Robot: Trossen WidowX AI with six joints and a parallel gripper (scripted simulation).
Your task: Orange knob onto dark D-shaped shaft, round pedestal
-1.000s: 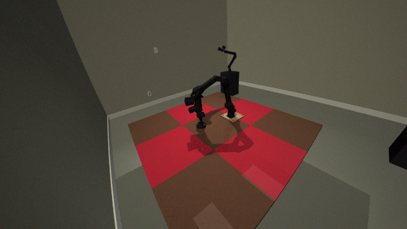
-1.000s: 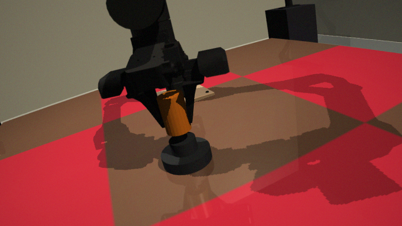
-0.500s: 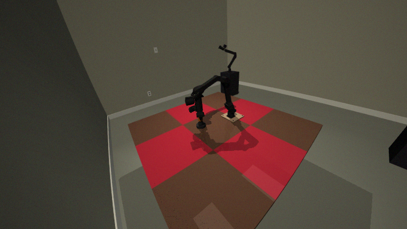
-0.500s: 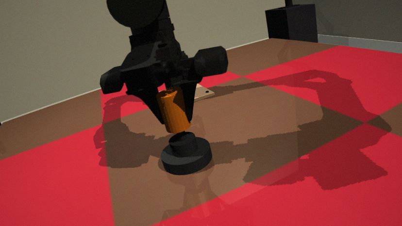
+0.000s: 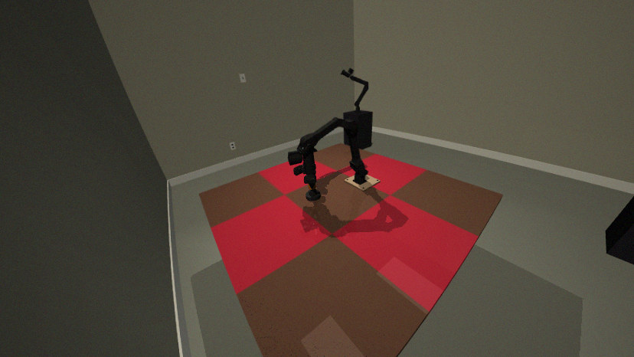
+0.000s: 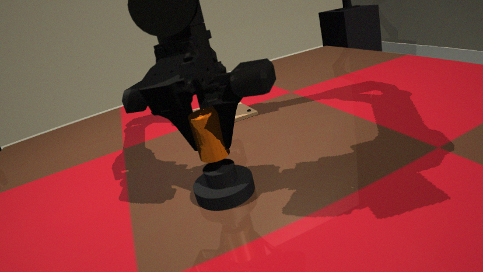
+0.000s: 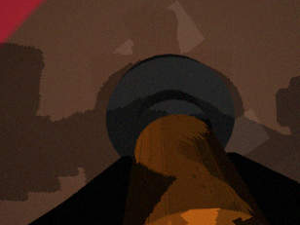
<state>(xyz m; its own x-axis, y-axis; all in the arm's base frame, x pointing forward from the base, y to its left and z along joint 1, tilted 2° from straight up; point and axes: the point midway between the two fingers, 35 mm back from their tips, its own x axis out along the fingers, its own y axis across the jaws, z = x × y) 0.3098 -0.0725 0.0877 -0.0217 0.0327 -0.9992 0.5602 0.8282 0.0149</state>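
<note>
Now: gripper tip 2 cm below the orange knob. Round my gripper tip: dark round pedestal: 4 cm below.
</note>
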